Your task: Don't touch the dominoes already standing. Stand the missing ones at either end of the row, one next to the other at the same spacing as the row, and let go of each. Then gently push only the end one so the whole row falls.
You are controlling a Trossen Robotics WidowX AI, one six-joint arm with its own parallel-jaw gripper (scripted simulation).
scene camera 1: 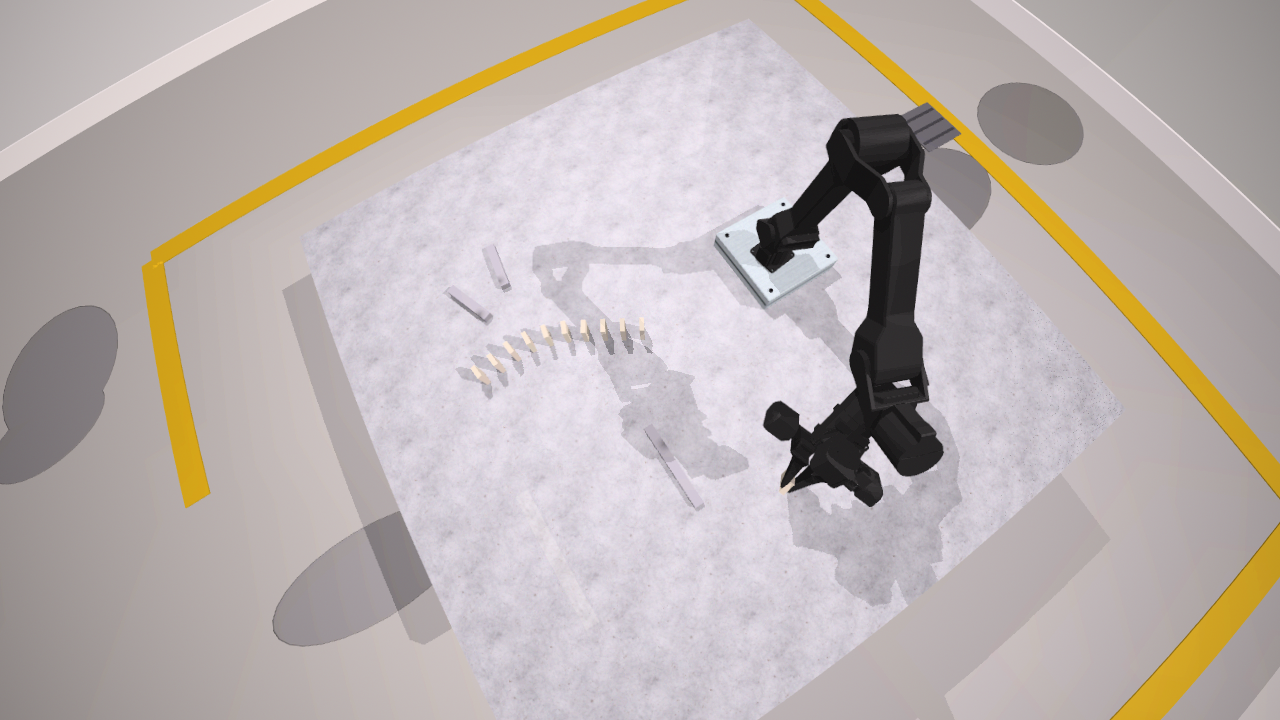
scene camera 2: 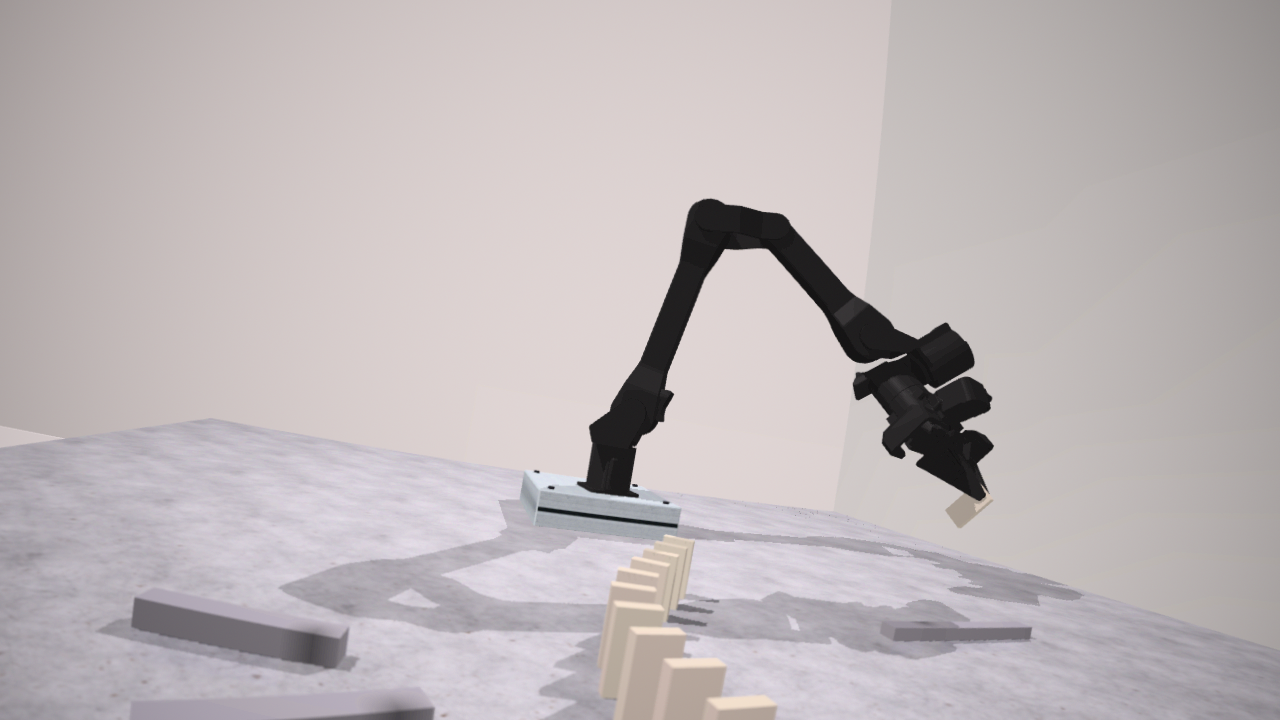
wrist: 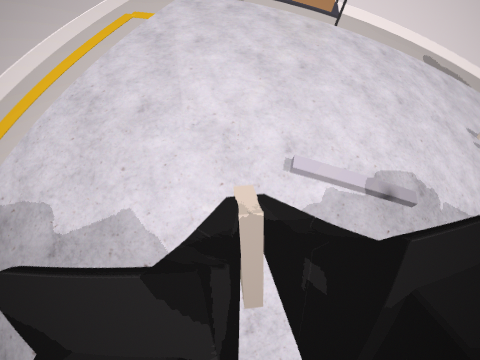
Note:
My gripper (scene camera 2: pixel 984 499) holds a domino (scene camera 2: pixel 965 508).
My gripper is seen too in scene camera 1 (scene camera 1: pixel 784 488) and in the wrist view (wrist: pixel 245 205).

